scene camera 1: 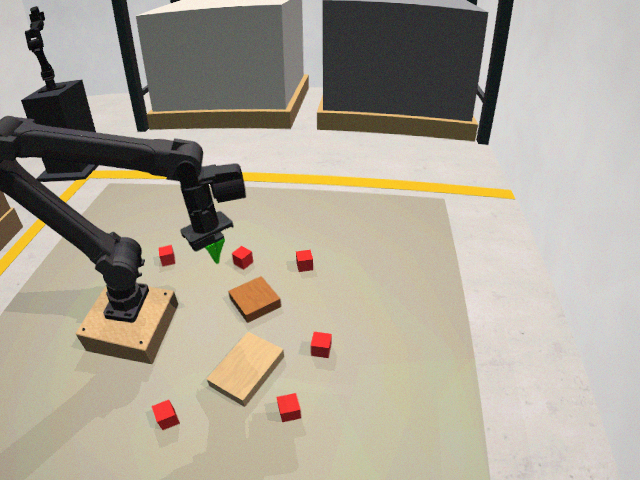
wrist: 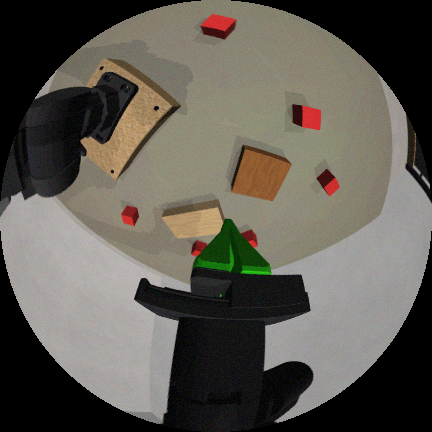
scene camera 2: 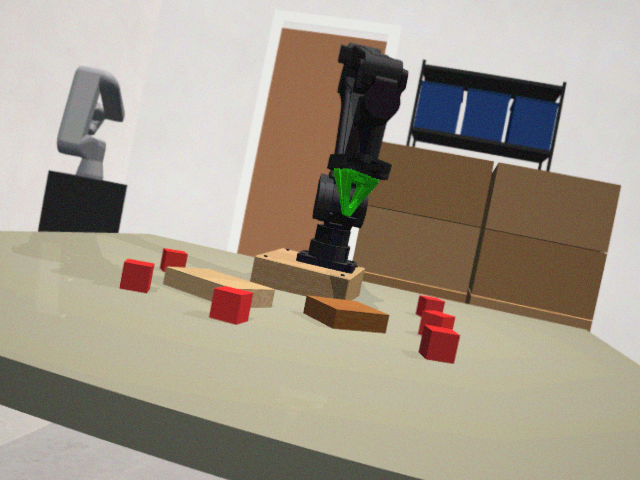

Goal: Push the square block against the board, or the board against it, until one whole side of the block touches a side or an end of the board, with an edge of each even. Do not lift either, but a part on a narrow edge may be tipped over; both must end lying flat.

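Frame: origin at the arm's base, x ahead, y left, z up, level; centimetres.
Seen in the pictures: gripper, fingertip midpoint: [scene camera 1: 216, 262] [wrist: 226, 222] [scene camera 2: 345, 216]; arm's base, origin of the base link: [scene camera 1: 127, 303] [wrist: 106, 106] [scene camera 2: 326, 264].
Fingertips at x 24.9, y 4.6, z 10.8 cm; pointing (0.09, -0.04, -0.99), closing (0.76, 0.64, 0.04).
Offsets run from my fingertips to a thing's top centre.
The square block {dx +6.4, dy +3.7, dz -13.9 cm} [scene camera 1: 254, 297] [scene camera 2: 345, 312] [wrist: 261, 175], darker orange-brown wood, lies flat on the table. The board {dx +7.6, dy -17.3, dz -13.9 cm} [scene camera 1: 247, 366] [scene camera 2: 217, 283] [wrist: 194, 221], pale wood and longer, also lies flat. In the scene camera 1 view it is nearer the camera than the block, with a gap between them and their sides at different angles. My gripper [scene camera 1: 217, 261] [scene camera 2: 348, 214] [wrist: 226, 222] has green fingers and is shut with nothing between them. It hangs in the air above the table, behind and left of the block in the scene camera 1 view, and touches neither part.
Several red cubes stand around the parts: cubes {dx +0.7, dy +18.6, dz -12.8 cm} [scene camera 1: 242, 257] {dx +18.1, dy +18.0, dz -12.8 cm} [scene camera 1: 304, 260] {dx -22.3, dy +18.4, dz -12.8 cm} [scene camera 1: 166, 255] beyond the block, a cube {dx +23.7, dy -10.4, dz -12.8 cm} [scene camera 1: 321, 344] right of the gap, and cubes {dx +17.9, dy -27.0, dz -12.8 cm} [scene camera 1: 288, 407] {dx -7.6, dy -31.4, dz -12.8 cm} [scene camera 1: 165, 414] near the board's near end. The arm's wooden base [scene camera 1: 118, 330] [scene camera 2: 305, 281] [wrist: 145, 117] is at the left.
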